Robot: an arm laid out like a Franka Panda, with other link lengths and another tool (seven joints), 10 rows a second.
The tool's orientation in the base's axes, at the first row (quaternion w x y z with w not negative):
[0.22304 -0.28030 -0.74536 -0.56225]
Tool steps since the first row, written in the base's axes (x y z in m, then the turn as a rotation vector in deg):
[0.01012 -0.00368 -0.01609 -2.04 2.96 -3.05]
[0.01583 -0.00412 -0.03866 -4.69 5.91 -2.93]
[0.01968 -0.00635 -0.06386 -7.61 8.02 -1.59]
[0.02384 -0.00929 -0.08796 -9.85 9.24 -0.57]
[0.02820 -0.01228 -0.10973 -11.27 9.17 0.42]
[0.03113 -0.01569 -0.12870 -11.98 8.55 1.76]
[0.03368 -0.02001 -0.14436 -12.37 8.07 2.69]
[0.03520 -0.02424 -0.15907 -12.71 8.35 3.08]
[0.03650 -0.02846 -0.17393 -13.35 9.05 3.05]
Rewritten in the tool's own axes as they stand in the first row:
[-0.01856 -0.00548 0.00060 0.04 -2.92 3.70]
[-0.03750 -0.01785 0.00613 2.58 -3.98 6.56]
[-0.05705 -0.03372 0.01067 5.97 -4.53 8.28]
[-0.07624 -0.04874 0.01424 8.50 -5.05 9.22]
[-0.09408 -0.06198 0.01712 10.18 -5.30 8.91]
[-0.10912 -0.07427 0.01887 11.47 -4.95 7.97]
[-0.12188 -0.08464 0.01887 12.29 -4.65 7.27]
[-0.13324 -0.09500 0.01872 12.84 -4.54 7.44]
[-0.14454 -0.10562 0.01861 13.41 -4.85 8.13]

